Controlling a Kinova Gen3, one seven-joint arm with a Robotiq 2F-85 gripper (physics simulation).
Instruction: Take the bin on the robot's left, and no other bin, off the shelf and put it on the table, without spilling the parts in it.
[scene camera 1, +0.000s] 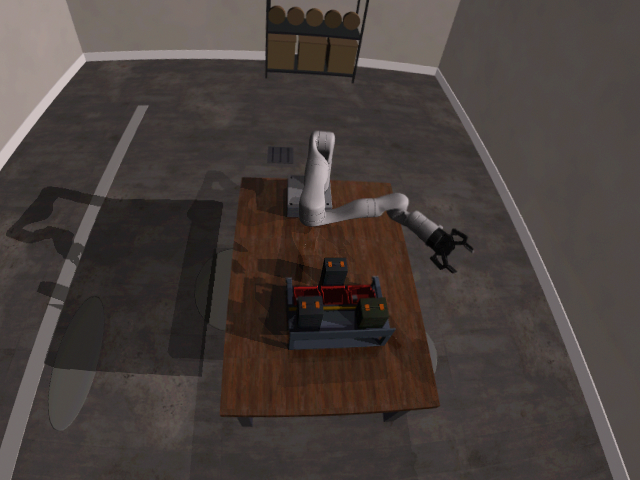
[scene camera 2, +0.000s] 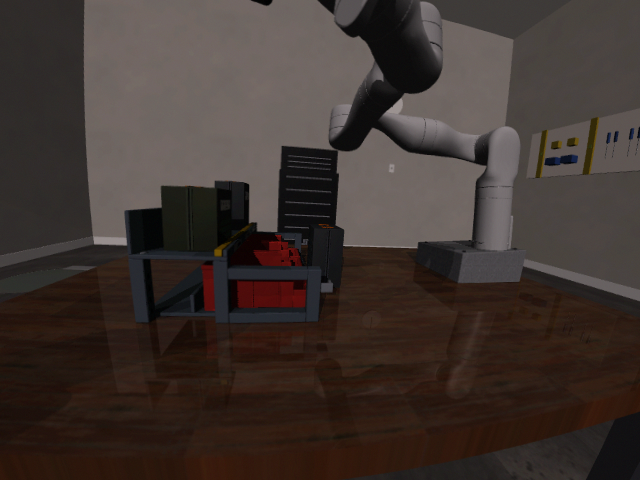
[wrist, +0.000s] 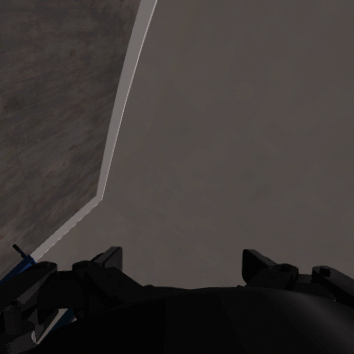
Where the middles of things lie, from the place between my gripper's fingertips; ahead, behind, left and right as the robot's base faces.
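The dark box (scene camera 2: 325, 242) is well below my hand, a long way to the right of it and a good way behind it.
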